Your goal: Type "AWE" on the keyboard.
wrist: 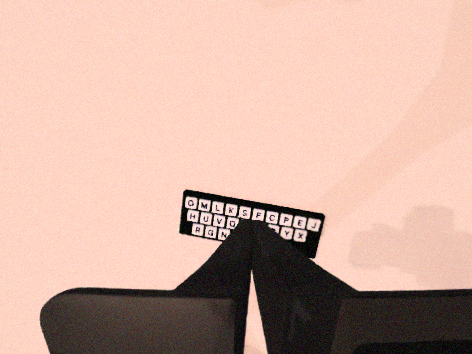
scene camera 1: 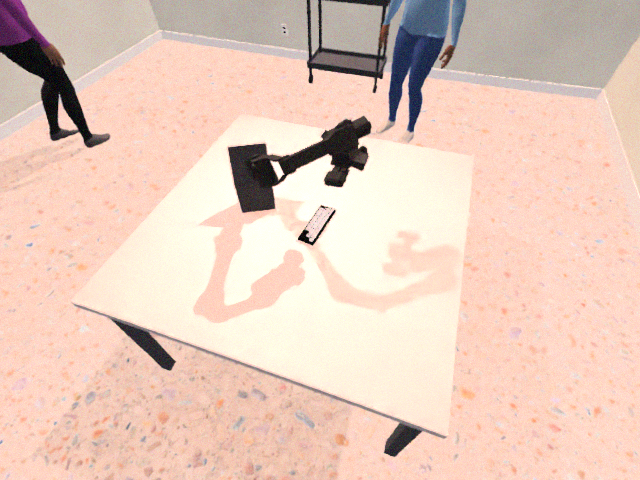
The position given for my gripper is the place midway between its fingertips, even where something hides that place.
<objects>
my gripper: wrist 250, 229; scene camera 1 344, 181
</objects>
